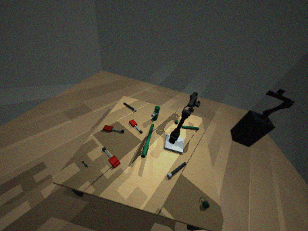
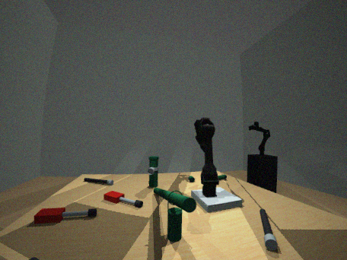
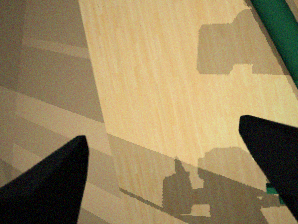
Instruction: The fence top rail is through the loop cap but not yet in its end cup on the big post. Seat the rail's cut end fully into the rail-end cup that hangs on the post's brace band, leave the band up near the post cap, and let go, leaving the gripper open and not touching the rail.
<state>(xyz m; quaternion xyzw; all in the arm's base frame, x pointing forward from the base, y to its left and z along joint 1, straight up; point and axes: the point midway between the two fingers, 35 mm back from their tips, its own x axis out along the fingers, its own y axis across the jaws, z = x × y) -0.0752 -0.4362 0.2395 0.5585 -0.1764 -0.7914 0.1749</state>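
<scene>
My gripper tip is now 410 mm short of the grey rail-end cup, 270 mm to the right of it and 120 mm above it. From my gripper tip the other things lie so: short green post (300 mm ahead, 730 mm to the left, 140 mm below).
</scene>
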